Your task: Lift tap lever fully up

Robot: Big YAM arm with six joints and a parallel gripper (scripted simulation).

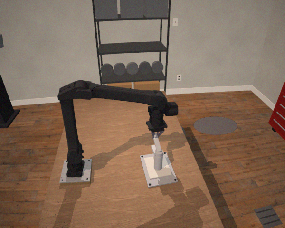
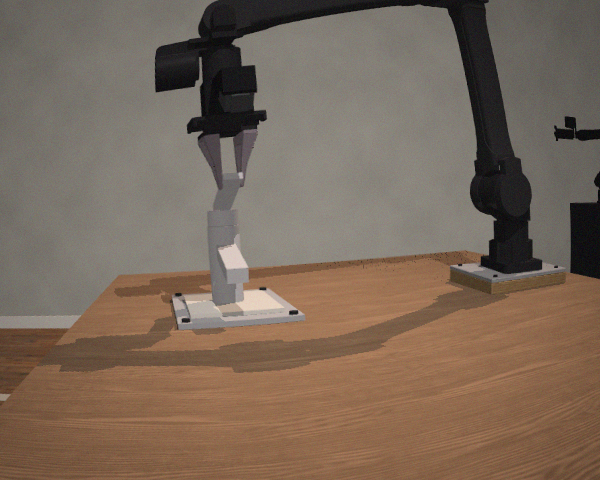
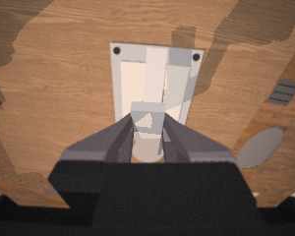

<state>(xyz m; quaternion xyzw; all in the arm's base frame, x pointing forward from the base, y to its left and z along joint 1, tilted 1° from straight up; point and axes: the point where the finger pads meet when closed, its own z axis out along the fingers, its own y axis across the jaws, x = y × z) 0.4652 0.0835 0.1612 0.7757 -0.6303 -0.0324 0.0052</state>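
My hand is 30 mm to the left of the lever, 10 mm short of it and 10 mm above it. Also, from my hand: white tap: 80 mm below, 60 mm to the right, 10 mm ahead.
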